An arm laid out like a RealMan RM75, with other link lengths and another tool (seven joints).
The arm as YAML. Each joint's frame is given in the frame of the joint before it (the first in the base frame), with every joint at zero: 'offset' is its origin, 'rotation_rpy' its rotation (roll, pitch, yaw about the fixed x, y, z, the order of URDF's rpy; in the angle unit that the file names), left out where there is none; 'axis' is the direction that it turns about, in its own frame. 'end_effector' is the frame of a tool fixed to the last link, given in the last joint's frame.
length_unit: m
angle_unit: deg
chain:
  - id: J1
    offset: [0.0, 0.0, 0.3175]
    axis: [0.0, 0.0, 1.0]
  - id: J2
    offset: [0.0, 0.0, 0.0]
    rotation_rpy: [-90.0, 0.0, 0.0]
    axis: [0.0, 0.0, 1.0]
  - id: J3
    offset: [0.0, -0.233, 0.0]
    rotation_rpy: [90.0, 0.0, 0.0]
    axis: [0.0, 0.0, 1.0]
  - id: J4
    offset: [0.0, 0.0, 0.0]
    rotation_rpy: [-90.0, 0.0, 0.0]
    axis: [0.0, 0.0, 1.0]
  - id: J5
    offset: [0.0, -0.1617, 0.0]
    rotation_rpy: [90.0, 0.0, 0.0]
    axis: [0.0, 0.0, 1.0]
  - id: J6
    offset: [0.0, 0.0, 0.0]
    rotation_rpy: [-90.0, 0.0, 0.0]
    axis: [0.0, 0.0, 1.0]
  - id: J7
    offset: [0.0, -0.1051, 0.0]
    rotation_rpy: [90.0, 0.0, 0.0]
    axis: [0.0, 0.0, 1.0]
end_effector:
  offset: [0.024, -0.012, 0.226]
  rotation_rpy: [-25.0, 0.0, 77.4]
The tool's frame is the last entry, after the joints.
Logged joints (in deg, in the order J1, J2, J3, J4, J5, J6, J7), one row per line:
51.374 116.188 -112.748 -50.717 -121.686 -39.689 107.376
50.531 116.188 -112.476 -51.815 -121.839 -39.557 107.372
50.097 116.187 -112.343 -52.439 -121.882 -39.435 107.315
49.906 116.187 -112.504 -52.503 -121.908 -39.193 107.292
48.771 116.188 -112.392 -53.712 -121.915 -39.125 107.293
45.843 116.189 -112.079 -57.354 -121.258 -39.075 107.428
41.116 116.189 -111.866 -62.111 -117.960 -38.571 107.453
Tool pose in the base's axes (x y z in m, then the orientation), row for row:
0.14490 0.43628 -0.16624 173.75 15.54 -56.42
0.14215 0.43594 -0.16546 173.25 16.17 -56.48
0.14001 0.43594 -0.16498 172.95 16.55 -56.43
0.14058 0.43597 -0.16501 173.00 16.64 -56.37
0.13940 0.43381 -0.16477 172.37 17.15 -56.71
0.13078 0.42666 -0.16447 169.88 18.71 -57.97
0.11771 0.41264 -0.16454 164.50 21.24 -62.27
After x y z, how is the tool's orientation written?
As angles about the fixed x, y, z axes (roll, pitch, yaw), in degrees.
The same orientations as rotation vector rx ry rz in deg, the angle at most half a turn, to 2 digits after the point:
-155.95 82.17 25.74
-155.94 82.08 26.97
-156.00 81.91 27.71
-155.96 81.79 27.79
-155.87 82.11 28.96
-155.77 83.35 33.04
150.54 -85.78 -39.99

